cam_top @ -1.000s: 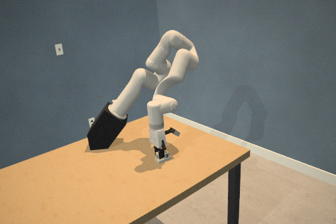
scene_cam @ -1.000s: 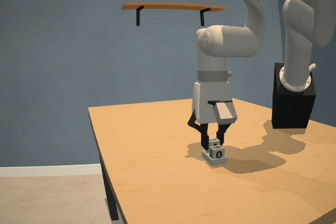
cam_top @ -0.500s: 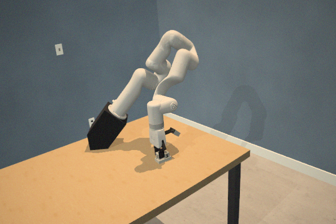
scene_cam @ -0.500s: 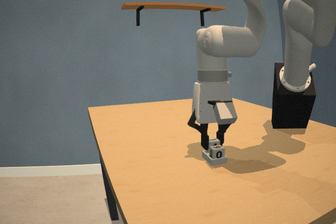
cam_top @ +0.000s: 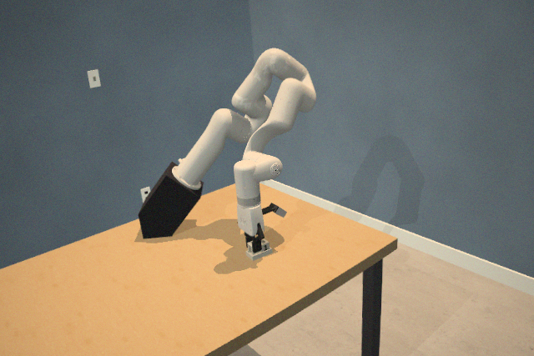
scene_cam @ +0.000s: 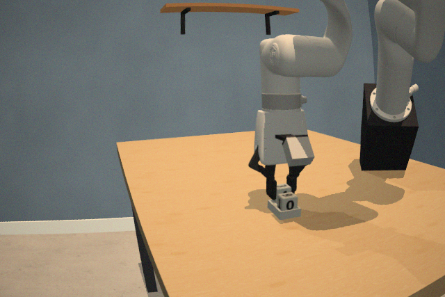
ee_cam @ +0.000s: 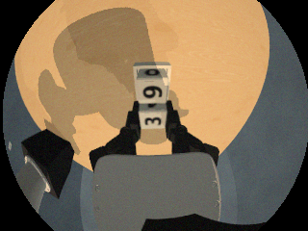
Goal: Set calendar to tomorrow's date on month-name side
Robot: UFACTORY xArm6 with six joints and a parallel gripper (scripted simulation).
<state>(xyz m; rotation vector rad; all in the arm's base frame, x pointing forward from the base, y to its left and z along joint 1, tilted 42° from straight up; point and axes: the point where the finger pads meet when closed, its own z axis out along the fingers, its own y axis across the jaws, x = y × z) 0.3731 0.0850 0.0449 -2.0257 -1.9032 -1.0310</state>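
My hand is 40 mm above the grey tray and 20 mm to the right of it. Also, from my hand: digit cube (30 mm to the left, 20 mm below).
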